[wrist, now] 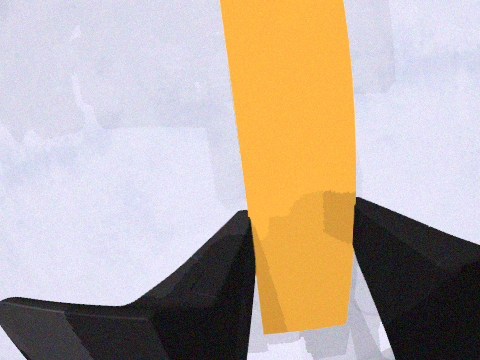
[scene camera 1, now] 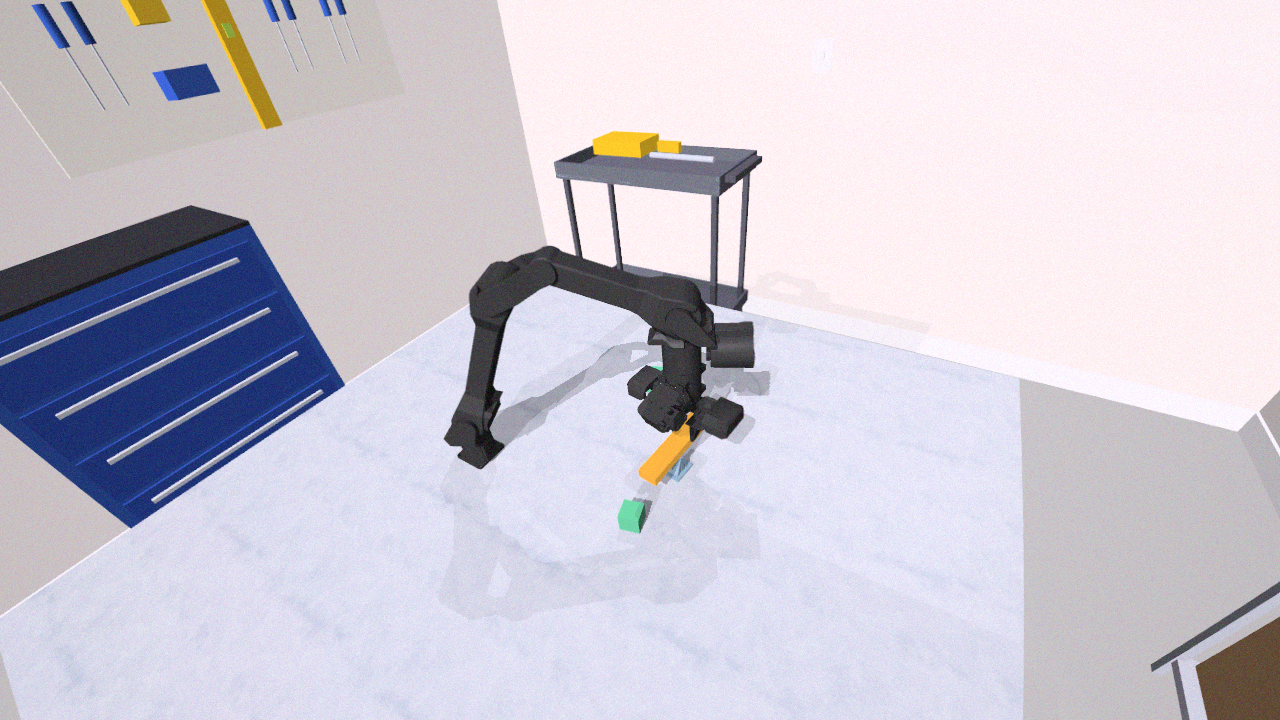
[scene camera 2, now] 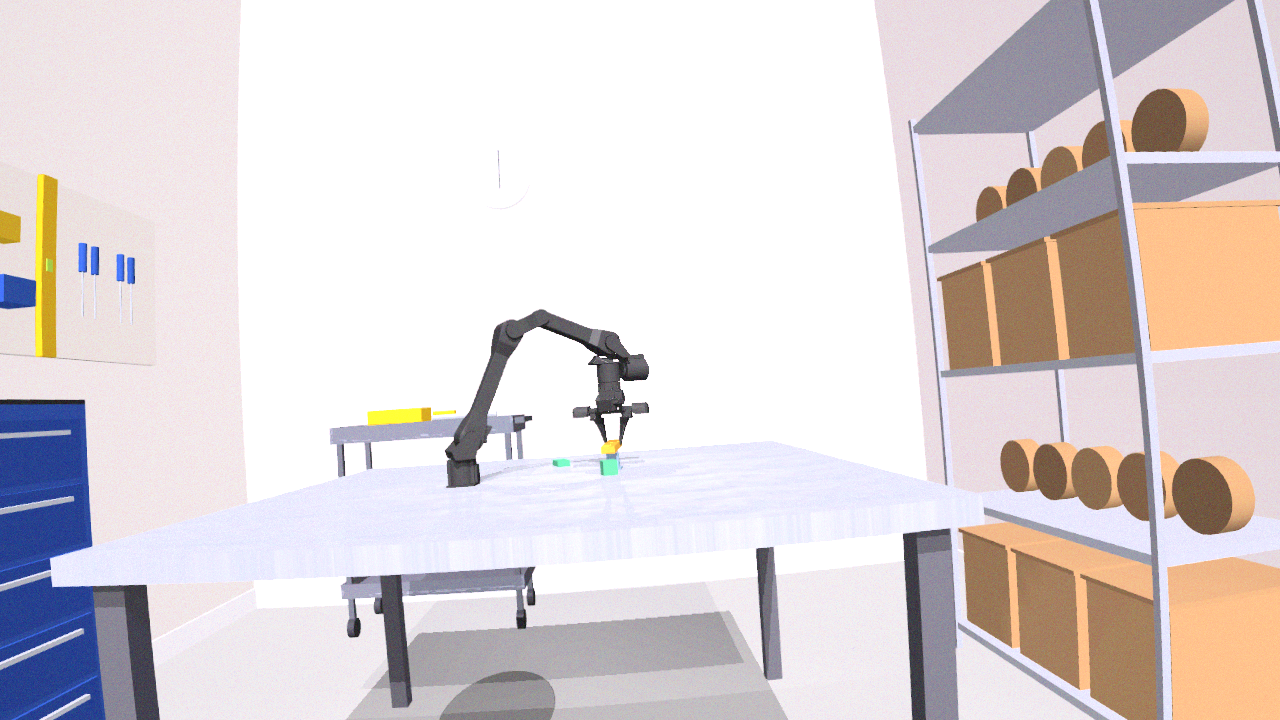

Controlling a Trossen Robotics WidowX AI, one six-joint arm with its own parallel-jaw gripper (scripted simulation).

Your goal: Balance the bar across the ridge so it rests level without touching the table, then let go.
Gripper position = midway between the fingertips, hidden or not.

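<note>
There is a green cube [scene camera 1: 631, 516] here, though in the wrist view the cube is out of frame. An orange bar [scene camera 1: 665, 457], which I also see as the bar [wrist: 292, 87], is being carried by my gripper [scene camera 1: 684, 435]. I find the gripper [wrist: 300, 216] from the wrist too, and again the gripper [scene camera 2: 613, 445].
</note>
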